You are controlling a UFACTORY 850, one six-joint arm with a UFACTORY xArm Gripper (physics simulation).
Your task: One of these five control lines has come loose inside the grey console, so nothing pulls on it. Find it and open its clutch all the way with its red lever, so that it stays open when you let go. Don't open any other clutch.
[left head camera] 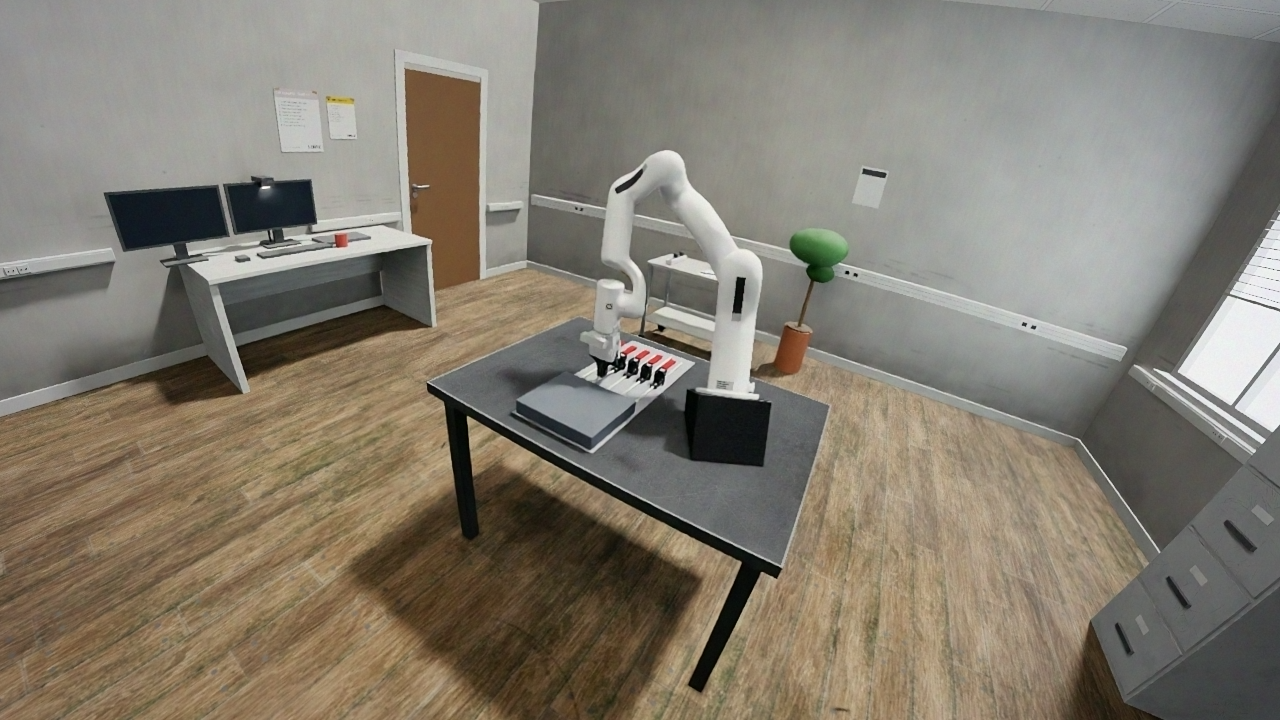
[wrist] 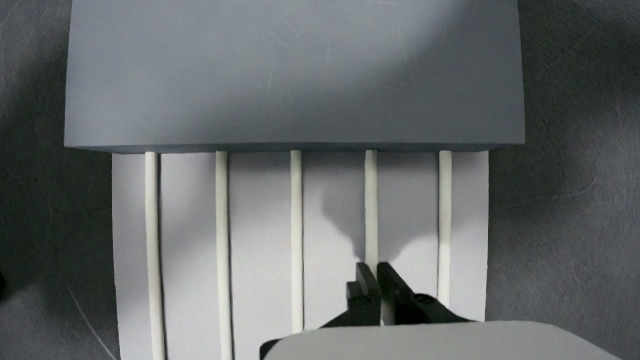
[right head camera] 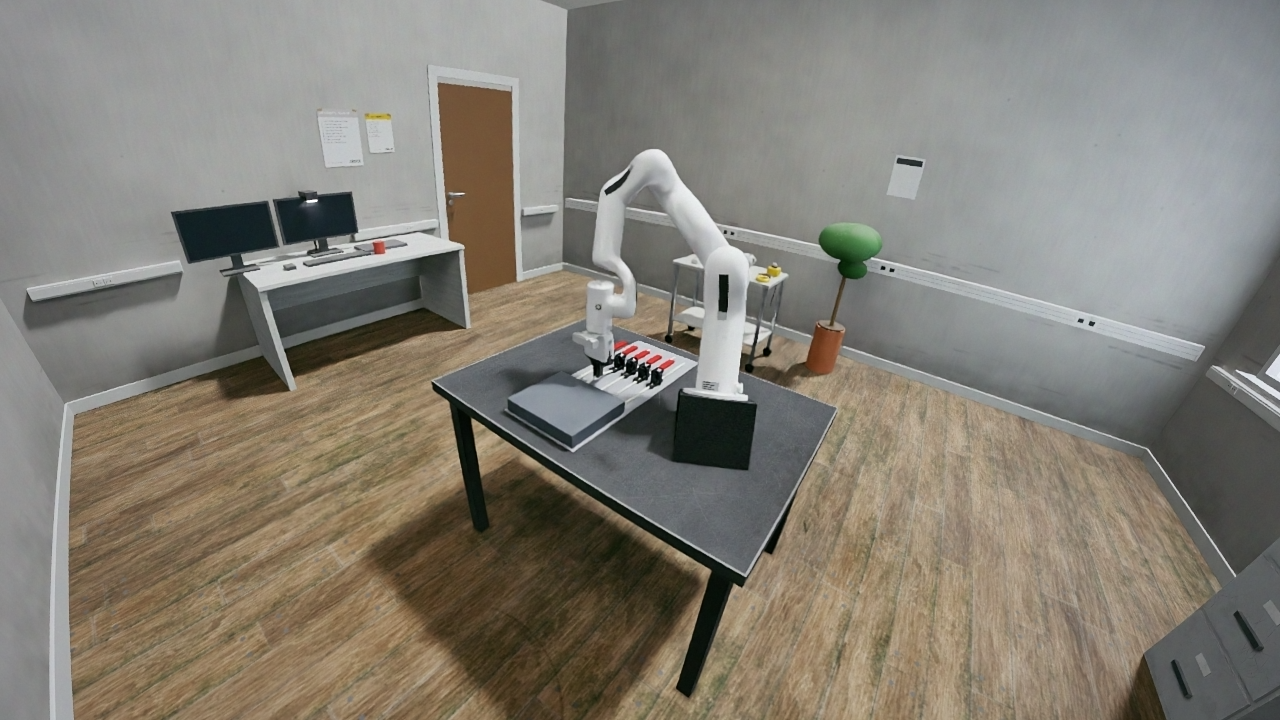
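The grey console [left head camera: 575,404] [right head camera: 565,402] [wrist: 295,75] lies on the table. Five cream lines run out from under its edge in the wrist view: the first [wrist: 153,240], second [wrist: 223,240], third [wrist: 296,225], fourth [wrist: 371,210] and fifth [wrist: 445,225] from the left. My gripper [left head camera: 601,370] [right head camera: 597,369] [wrist: 370,284] is shut on the fourth line, which looks nearly straight. Red levers [left head camera: 667,365] [right head camera: 665,365] on black clutches stand in a row beyond the gripper in the head views. The gripper and arm partly hide that row. No clutch shows in the wrist view.
A pale base plate [wrist: 260,280] lies under the lines. The arm's base stands behind a black box [left head camera: 726,428] [right head camera: 713,429] on the dark table [left head camera: 716,501] [right head camera: 698,501]. A white trolley stands behind the table, with a potted plant [left head camera: 818,243] [right head camera: 849,241] beside it.
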